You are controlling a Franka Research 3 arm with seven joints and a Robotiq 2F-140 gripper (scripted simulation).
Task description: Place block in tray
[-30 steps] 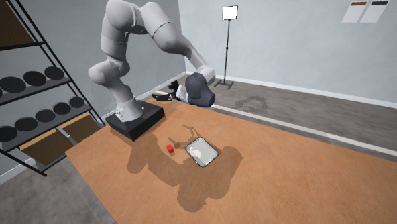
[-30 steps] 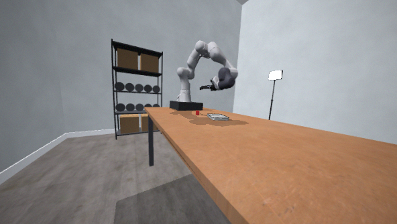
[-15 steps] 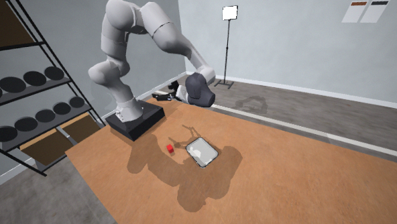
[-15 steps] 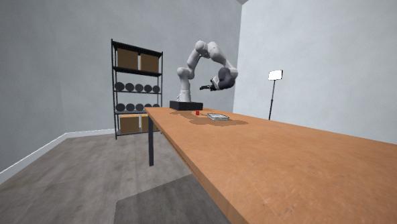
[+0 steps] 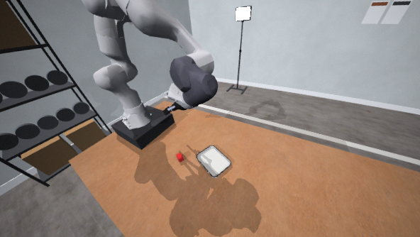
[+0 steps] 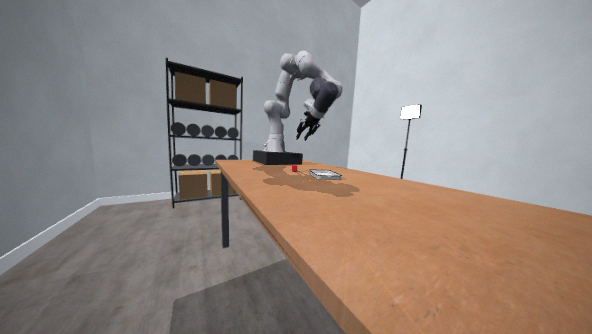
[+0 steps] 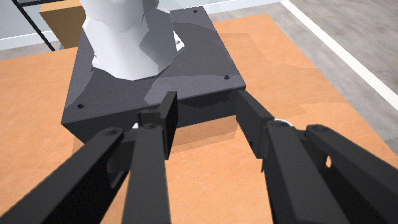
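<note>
The red block is 14 cm ahead of my hand, 14 cm to the right of it and 20 cm below it. The rest, counted from my hand: white tray (31 cm ahead, 7 cm to the right, 20 cm below).
</note>
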